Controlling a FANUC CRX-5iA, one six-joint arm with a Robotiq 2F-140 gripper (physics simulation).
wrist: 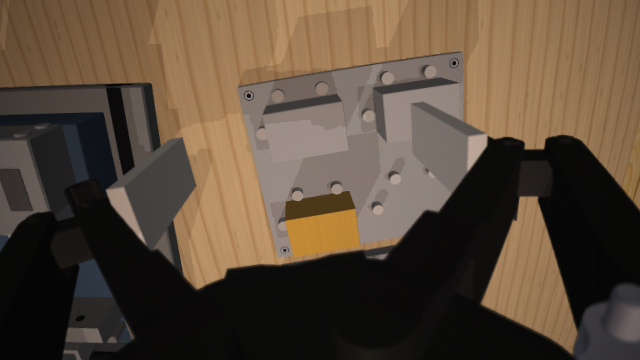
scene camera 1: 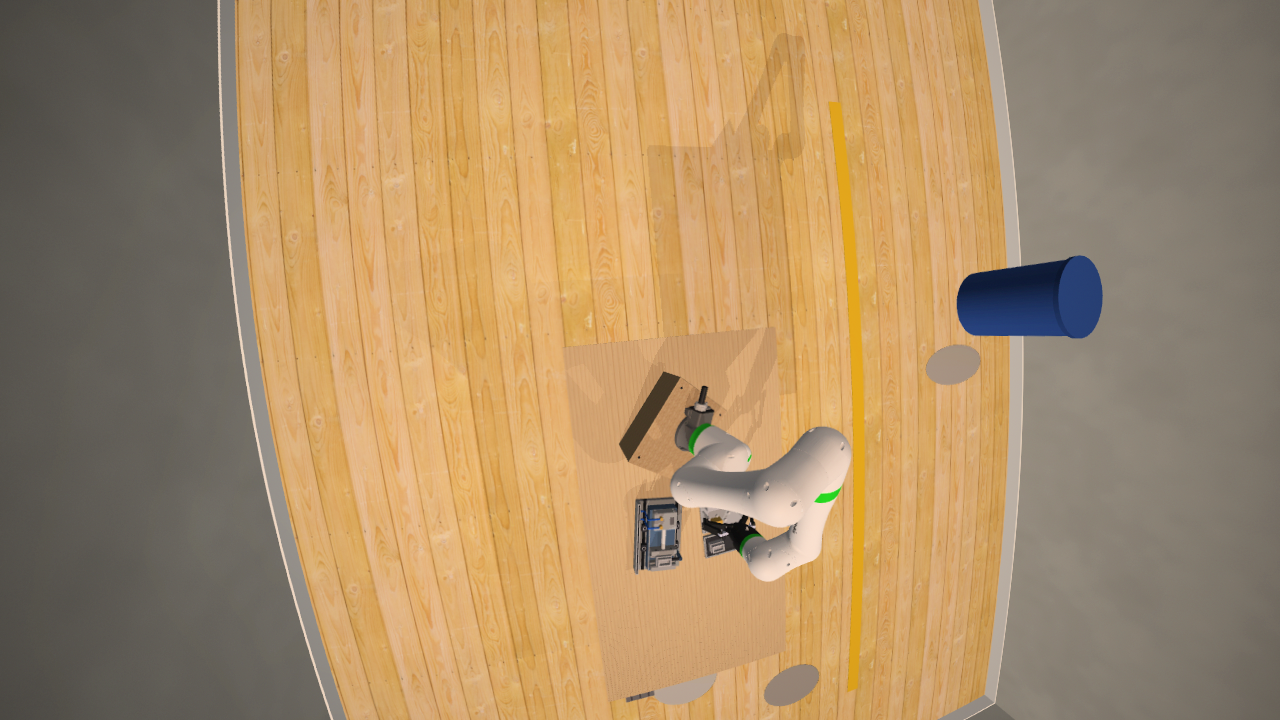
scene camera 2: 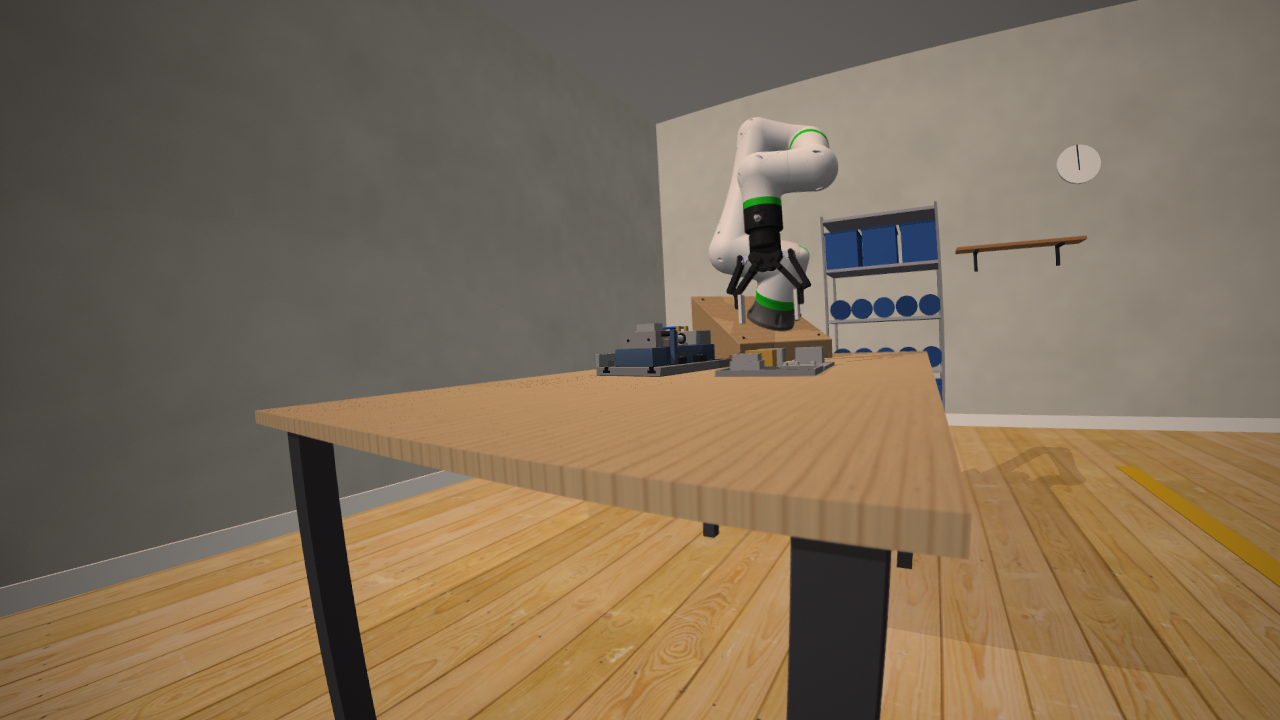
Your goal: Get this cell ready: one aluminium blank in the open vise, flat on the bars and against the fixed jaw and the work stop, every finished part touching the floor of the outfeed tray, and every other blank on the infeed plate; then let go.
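Frame: origin at the arm's base, x ahead, y left, z up, level; metres.
Seen in the pictures: gripper, between the fingertips: point(wrist: 300, 145) point(scene camera 1: 719, 510) point(scene camera 2: 769, 321); arm's base, origin of its link: point(scene camera 1: 690, 431) point(scene camera 2: 770, 320).
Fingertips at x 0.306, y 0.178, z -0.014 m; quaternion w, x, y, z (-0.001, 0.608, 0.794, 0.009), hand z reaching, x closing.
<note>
Pixels of each thing's top centre, then the offset from my fingertips to it. "*": a spot on its surface instead. Level surfaces: height alone.
- infeed plate, centre of its top: point(wrist: 363, 164) point(scene camera 1: 722, 510) dx +0.042, dy +0.063, dz -0.100 m
- yellow block, centre of its top: point(wrist: 323, 233) point(scene camera 2: 760, 350) dx +0.096, dy +0.032, dz -0.064 m
- vise, centre of its top: point(wrist: 19, 304) point(scene camera 2: 665, 330) point(scene camera 1: 663, 545) dx +0.150, dy -0.202, dz -0.009 m
- outfeed tray, a spot on its surface: point(scene camera 1: 710, 551) * dx +0.220, dy +0.036, dz -0.084 m
- pin, centre of its top: point(wrist: 395, 179) dx +0.050, dy +0.094, dz -0.092 m
- table, height of its surface: dz -0.108 m
My gripper point(scene camera 1: 726, 526) point(scene camera 2: 769, 308) point(wrist: 300, 145) is open and empty, above the infeed plate point(wrist: 320, 175). In the wrist view, one grey blank point(wrist: 306, 132) stands at the plate's upper left; another grey blank point(wrist: 400, 107) stands at its upper right, partly behind a finger. A yellow block point(scene camera 2: 768, 358) point(wrist: 322, 230) stands at its lower left against pins. The vise point(scene camera 1: 662, 537) point(scene camera 2: 640, 356) point(wrist: 92, 135) is left of the plate; its jaw gap is hidden in the wrist view and too small to judge elsewhere. The outfeed tray point(scene camera 1: 708, 552) is mostly hidden behind my gripper in the wrist view; its contents are unclear.
Small upright pins, such as one pin point(wrist: 394, 178), stand on the plate. Blue hoses with brass fittings sit on the vise. The arm's wooden riser point(scene camera 1: 651, 420) point(scene camera 2: 787, 335) stands behind the fixtures. A blue bin point(scene camera 1: 1015, 300) is off the table point(scene camera 1: 689, 617) point(scene camera 2: 626, 429).
</note>
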